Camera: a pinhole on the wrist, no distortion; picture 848 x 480 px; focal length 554.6 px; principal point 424.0 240.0 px. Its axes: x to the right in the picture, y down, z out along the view. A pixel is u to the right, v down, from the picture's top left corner.
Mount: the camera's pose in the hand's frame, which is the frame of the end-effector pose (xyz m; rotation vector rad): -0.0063 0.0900 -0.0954 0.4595 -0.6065 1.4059
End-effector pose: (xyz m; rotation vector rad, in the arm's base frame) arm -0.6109 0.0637 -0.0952 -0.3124 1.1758 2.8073
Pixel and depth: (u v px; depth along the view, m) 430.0 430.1 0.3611
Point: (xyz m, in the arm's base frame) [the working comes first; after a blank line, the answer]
In the camera's frame: 0.0039 0.1238 0.3611

-0.4524 0.2745 -0.0196
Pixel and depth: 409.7 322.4 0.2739
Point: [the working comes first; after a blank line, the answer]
In the camera's frame: -0.0071 0.0407 0.2739

-0.5371 0.1992 -0.0618
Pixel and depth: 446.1 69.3 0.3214
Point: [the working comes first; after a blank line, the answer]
In the camera's frame: 0.0128 -0.0989 0.3214

-0.6717 0.2614 -0.0740
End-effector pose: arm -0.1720 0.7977 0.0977 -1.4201 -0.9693 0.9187
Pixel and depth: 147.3 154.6 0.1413
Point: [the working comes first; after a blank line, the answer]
In the camera's frame: -0.0705 -0.0218 0.1413

-0.1485 0.7832 0.1554
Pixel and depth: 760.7 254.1 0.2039
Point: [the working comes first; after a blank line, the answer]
In the camera's frame: 0.1238 0.0052 0.2039

-0.3093 0.8189 0.0318
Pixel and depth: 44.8 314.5 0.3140
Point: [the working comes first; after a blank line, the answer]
In the camera's frame: -0.2147 0.0422 0.3140

-0.2281 0.7167 0.3650
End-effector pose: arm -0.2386 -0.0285 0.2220 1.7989 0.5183 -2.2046
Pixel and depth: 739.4 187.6 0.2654
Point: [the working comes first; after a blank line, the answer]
In the camera's frame: 0.1509 -0.0251 0.2654

-0.4064 -0.1478 0.2584
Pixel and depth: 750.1 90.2 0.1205
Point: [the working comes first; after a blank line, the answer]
In the camera's frame: 0.0709 -0.0325 0.1205

-0.2548 -0.1051 0.2070
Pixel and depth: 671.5 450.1 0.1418
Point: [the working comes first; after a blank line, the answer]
In the camera's frame: 0.0633 0.0537 0.1418

-0.2460 -0.1026 0.2957
